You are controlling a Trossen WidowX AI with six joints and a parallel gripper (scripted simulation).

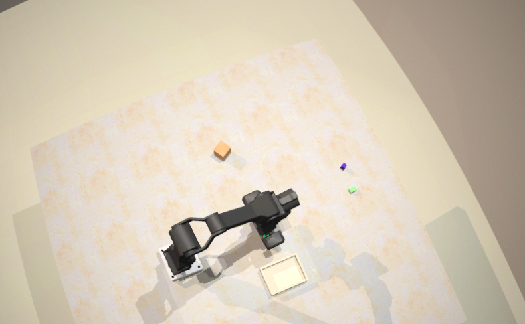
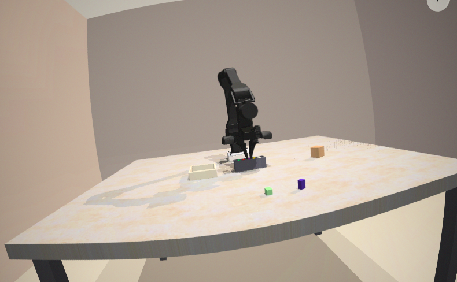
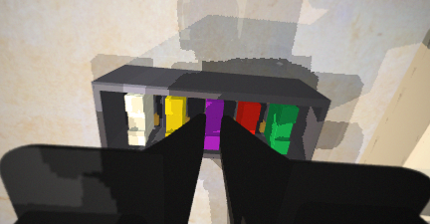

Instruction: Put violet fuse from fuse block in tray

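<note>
The cream tray is 180 mm to the right of my gripper tip, 30 mm below it and 30 mm ahead of it. Also, from my gripper tip: violet fuse (10 mm below).
</note>
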